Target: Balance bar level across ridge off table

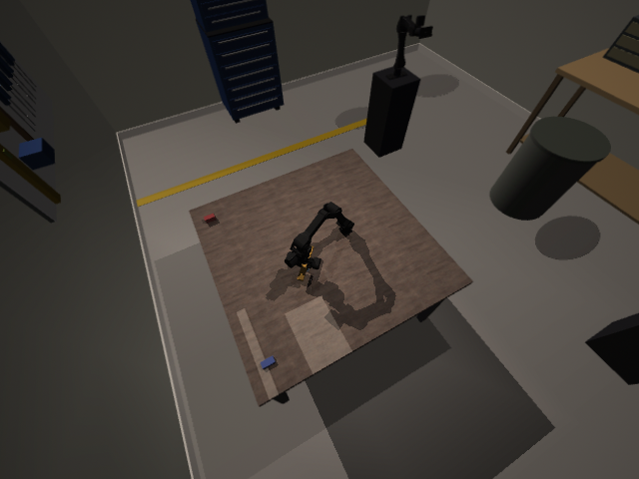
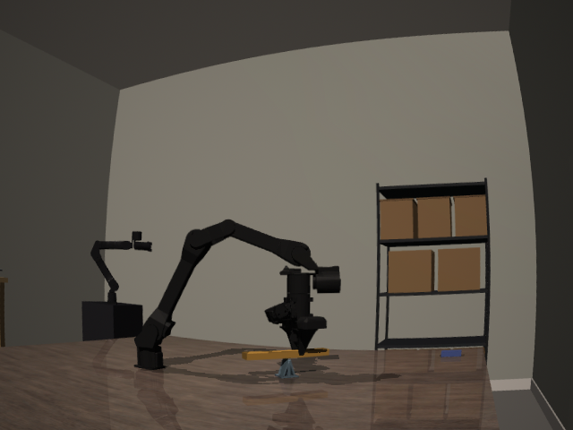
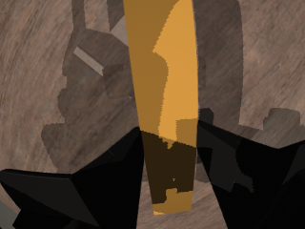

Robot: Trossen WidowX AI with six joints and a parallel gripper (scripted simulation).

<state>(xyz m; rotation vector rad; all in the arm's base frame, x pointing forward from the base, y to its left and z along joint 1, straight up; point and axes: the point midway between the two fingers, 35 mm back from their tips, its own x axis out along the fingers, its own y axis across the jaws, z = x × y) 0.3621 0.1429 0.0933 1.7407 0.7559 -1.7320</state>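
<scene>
Right now the orange bar is 2 cm to the right of my gripper tip and 2 cm behind it. Round my gripper tip: blue block: 38 cm ahead, 36 cm to the left, 5 cm below; red block: 64 cm to the right, 38 cm ahead, 4 cm below.
</scene>
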